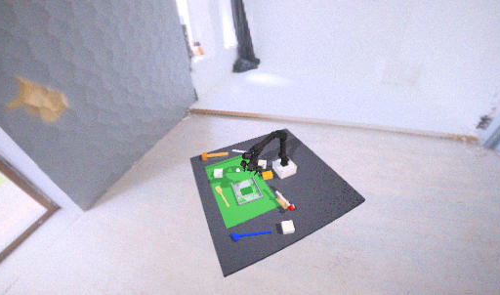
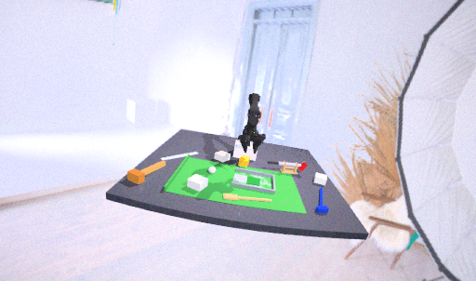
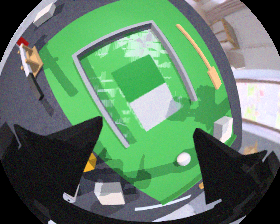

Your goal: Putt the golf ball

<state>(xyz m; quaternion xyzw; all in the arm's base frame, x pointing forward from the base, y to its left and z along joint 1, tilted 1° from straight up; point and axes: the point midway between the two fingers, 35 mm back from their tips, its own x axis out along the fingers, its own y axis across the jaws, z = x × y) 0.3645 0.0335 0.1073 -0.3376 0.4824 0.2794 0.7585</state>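
The red putter is 280 mm to the left of my gripper tip, 180 mm behind it and 100 mm below it. The rest, counted from my gripper tip: wooden stand (300 mm to the left, 180 mm behind, 120 mm below); white golf ball (210 mm to the right, 130 mm below, 50 mm ahead); yellow cube (190 mm behind, 130 mm below, 30 mm to the right).
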